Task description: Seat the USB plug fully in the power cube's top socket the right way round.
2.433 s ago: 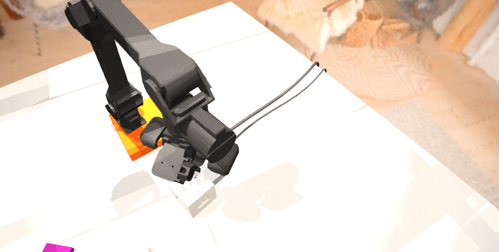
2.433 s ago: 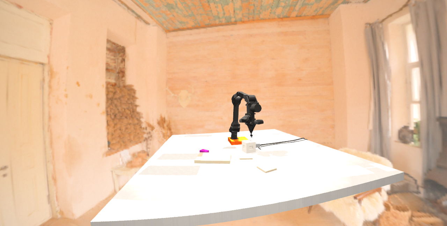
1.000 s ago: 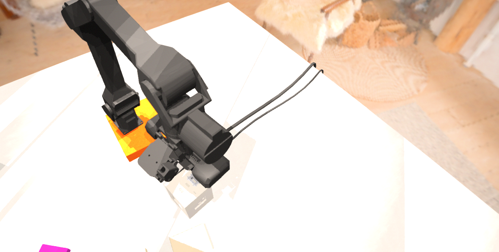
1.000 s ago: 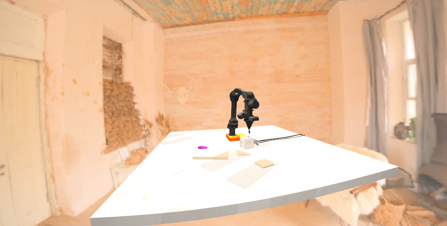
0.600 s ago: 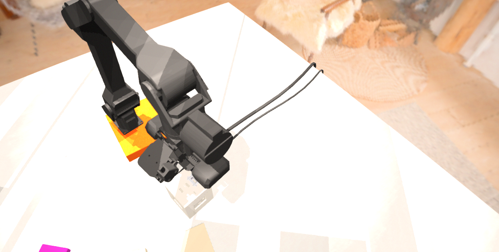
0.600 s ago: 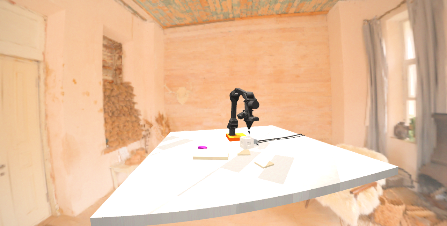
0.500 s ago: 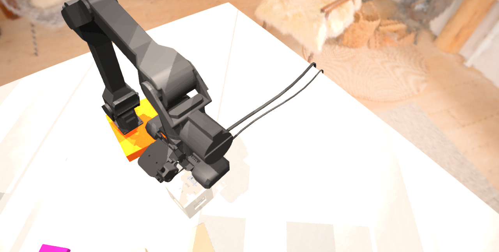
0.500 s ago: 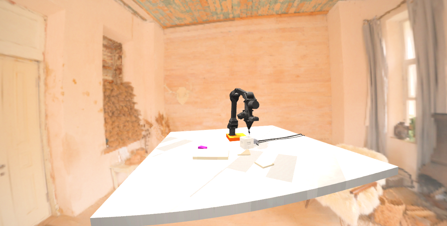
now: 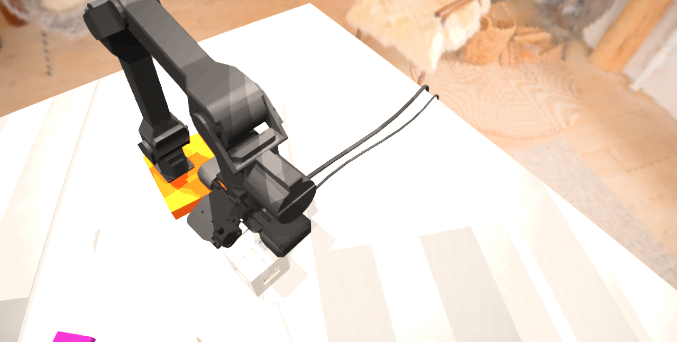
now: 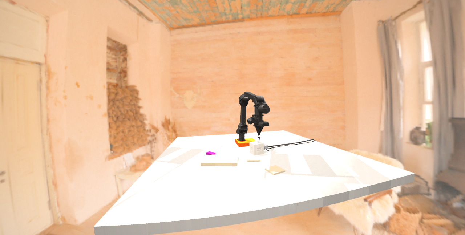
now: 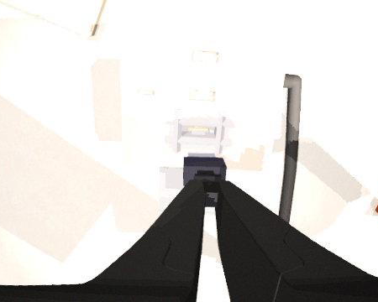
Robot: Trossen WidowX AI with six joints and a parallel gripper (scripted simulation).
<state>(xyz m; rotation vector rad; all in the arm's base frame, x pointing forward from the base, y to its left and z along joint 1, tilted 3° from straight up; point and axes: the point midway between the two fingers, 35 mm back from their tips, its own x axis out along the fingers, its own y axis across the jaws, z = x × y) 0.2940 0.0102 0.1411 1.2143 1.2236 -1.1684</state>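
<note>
My gripper tip is now 2 cm above the dark USB plug. Also, from my gripper tip: large pale slab 5 cm ahead, 30 cm to the right, 12 cm below; then magenta block 11 cm behind, 33 cm to the right, 12 cm below.
</note>
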